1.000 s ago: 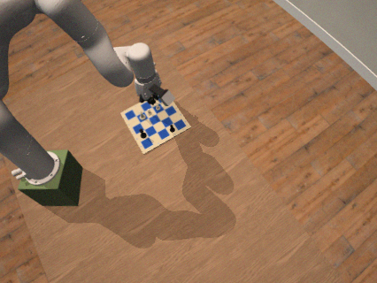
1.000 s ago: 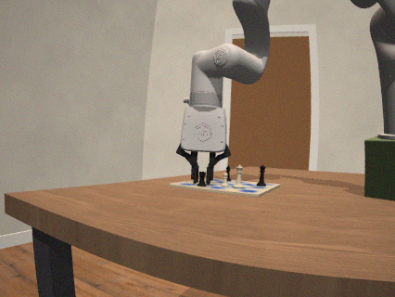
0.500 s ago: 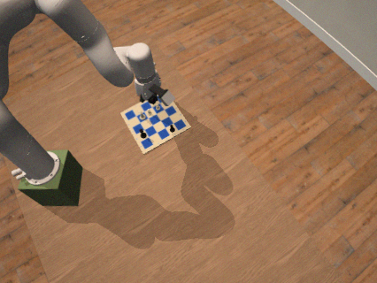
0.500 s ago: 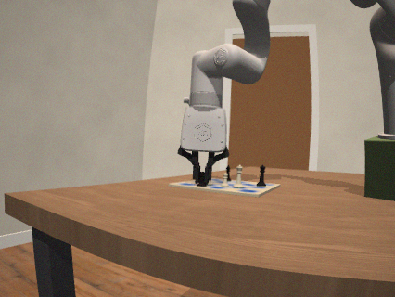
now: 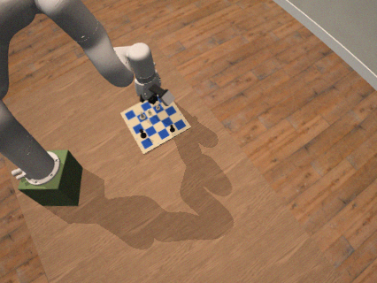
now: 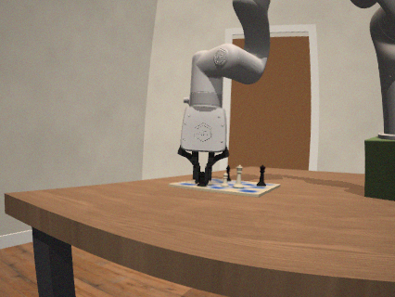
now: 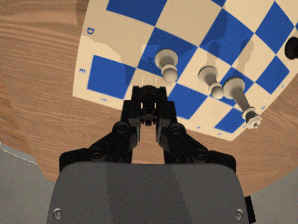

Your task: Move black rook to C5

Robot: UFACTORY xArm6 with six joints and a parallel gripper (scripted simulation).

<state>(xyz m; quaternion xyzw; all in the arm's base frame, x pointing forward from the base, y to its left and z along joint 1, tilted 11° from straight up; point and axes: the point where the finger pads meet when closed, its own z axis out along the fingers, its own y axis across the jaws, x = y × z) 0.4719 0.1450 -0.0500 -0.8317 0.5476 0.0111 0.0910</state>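
The blue-and-cream chessboard lies 80 mm to the right of my hand, 30 mm below it and 30 mm behind it.
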